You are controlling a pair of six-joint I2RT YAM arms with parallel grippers.
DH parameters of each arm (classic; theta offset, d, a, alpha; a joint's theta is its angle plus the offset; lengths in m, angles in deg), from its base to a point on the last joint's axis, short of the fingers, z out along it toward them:
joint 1: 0 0.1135 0.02 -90
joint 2: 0 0 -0.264 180
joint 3: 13.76 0 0.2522 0
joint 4: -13.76 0 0.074 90
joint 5: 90 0 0 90
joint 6: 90 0.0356 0 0
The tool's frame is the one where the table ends.
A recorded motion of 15 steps. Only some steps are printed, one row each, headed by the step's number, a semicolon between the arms.
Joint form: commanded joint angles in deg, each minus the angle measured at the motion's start. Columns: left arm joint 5, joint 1, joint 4, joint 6, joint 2, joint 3; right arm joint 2, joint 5, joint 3, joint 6, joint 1, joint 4.
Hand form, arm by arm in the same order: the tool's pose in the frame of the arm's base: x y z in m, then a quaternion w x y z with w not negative. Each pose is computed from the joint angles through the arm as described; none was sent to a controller.
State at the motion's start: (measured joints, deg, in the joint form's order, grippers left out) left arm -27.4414 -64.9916 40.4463 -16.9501 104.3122 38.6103; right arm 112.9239 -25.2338 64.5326 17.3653 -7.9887 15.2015
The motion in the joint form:
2: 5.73 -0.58 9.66 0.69 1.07 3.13; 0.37 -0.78 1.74 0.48 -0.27 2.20
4: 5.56 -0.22 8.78 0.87 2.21 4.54; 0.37 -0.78 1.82 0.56 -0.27 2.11
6: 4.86 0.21 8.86 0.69 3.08 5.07; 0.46 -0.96 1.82 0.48 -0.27 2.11
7: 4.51 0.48 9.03 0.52 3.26 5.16; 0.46 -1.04 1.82 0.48 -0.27 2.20
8: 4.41 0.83 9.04 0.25 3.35 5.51; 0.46 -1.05 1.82 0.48 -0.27 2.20
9: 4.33 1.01 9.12 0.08 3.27 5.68; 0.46 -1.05 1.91 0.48 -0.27 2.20
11: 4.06 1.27 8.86 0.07 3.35 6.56; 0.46 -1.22 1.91 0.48 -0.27 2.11
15: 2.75 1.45 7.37 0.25 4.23 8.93; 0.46 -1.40 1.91 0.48 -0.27 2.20
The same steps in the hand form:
2: 0.1595 -0.3193 0.1501 0.55617 0.21590 0.74974 -0.28627; 0.4252 -0.0459 0.1653 0.47200 0.07994 0.84599 0.23480
4: 0.1639 -0.3233 0.1483 0.55541 0.21587 0.75285 -0.27951; 0.4254 -0.0460 0.1656 0.47176 0.08056 0.84597 0.23514
6: 0.1678 -0.3241 0.1458 0.55738 0.20900 0.75576 -0.27289; 0.4255 -0.0459 0.1649 0.47097 0.07938 0.84624 0.23614
7: 0.1697 -0.3236 0.1454 0.55923 0.20396 0.75653 -0.27077; 0.4255 -0.0458 0.1651 0.47151 0.07878 0.84584 0.23669
8: 0.1723 -0.3238 0.1465 0.56098 0.19841 0.75656 -0.27120; 0.4255 -0.0458 0.1651 0.47149 0.07874 0.84584 0.23676
9: 0.1736 -0.3238 0.1480 0.56275 0.19456 0.75582 -0.27240; 0.4258 -0.0459 0.1656 0.47216 0.07850 0.84550 0.23673
11: 0.1766 -0.3258 0.1512 0.56667 0.18950 0.75417 -0.27239; 0.4257 -0.0458 0.1654 0.47122 0.07796 0.84572 0.23799
15: 0.1820 -0.3324 0.1544 0.57204 0.18238 0.75522 -0.26296; 0.4258 -0.0457 0.1656 0.47159 0.07690 0.84525 0.23926

